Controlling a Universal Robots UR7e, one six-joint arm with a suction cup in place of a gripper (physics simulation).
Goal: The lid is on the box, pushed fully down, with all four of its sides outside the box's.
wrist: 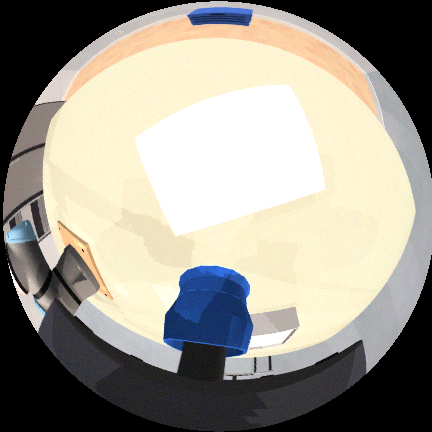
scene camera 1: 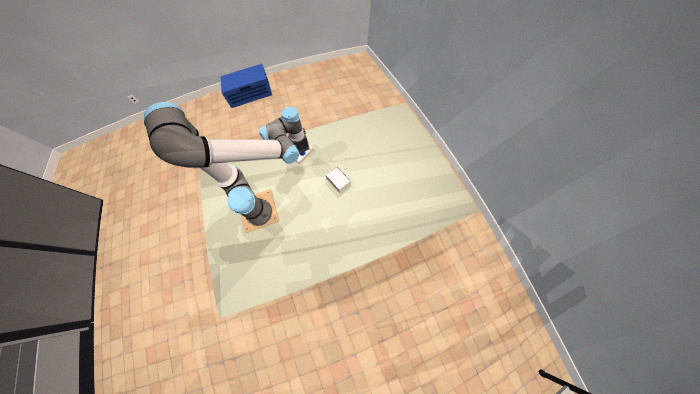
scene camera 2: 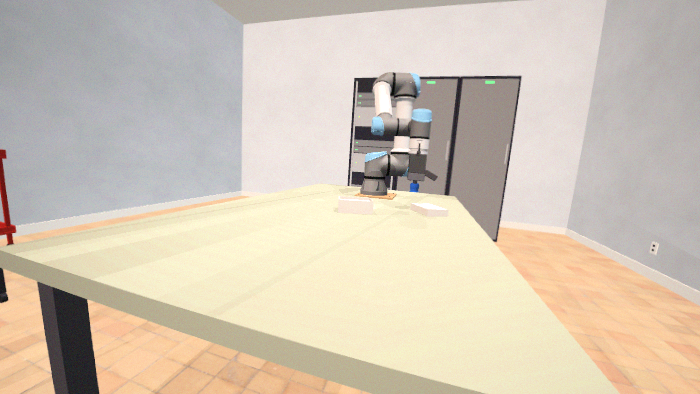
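Observation:
There's a white lid (wrist: 239, 152) that I can see in the wrist view, and my suction cup (wrist: 210, 307) is there with it.

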